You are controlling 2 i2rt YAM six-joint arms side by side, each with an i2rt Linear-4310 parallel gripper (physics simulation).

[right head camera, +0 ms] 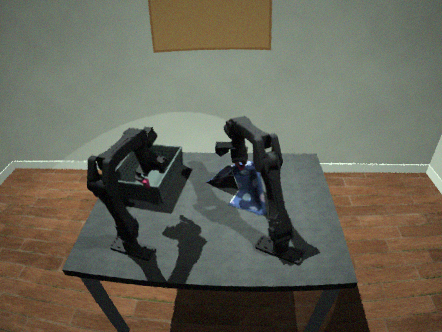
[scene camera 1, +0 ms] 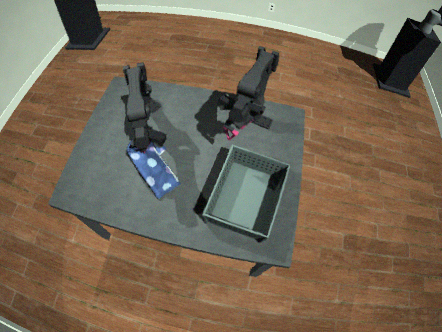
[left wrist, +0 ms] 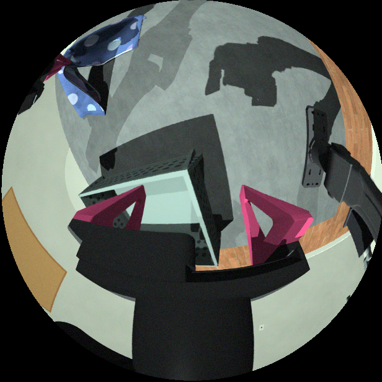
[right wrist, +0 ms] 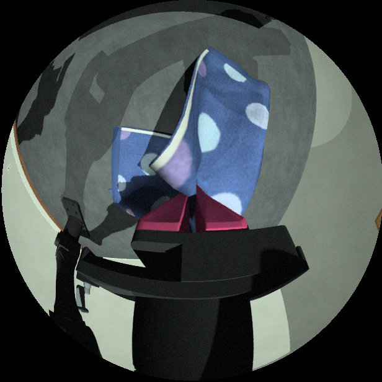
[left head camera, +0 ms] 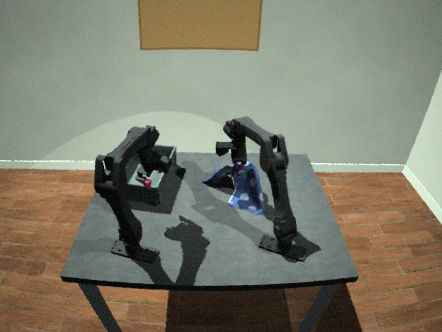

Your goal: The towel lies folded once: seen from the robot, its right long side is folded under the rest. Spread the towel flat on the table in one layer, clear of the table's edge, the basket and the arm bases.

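Note:
The blue towel with pale and purple dots [left head camera: 247,190] [right head camera: 251,190] [scene camera 1: 152,167] [left wrist: 107,42] [right wrist: 230,130] hangs from my right gripper [left head camera: 239,165] [left wrist: 67,61] [right wrist: 191,190], which is shut on it near its middle and holds it raised. Its two ends hang down on either side of the fingers; whether they touch the table is hard to tell. The towel is bunched at the fingers, and its layers there are hidden. My left gripper [scene camera 1: 235,131] [left wrist: 192,190] is open and empty, high beside the basket in scene camera 1, far from the towel.
The green-grey basket [left head camera: 175,156] [right head camera: 171,172] [scene camera 1: 212,192] [left wrist: 200,220] stands on the dark table [left head camera: 220,260] [right head camera: 220,265] [scene camera 1: 100,185], at the left in the head views. Both arm bases [left head camera: 135,251] [left head camera: 282,248] stand near the table's front edge in the left head camera.

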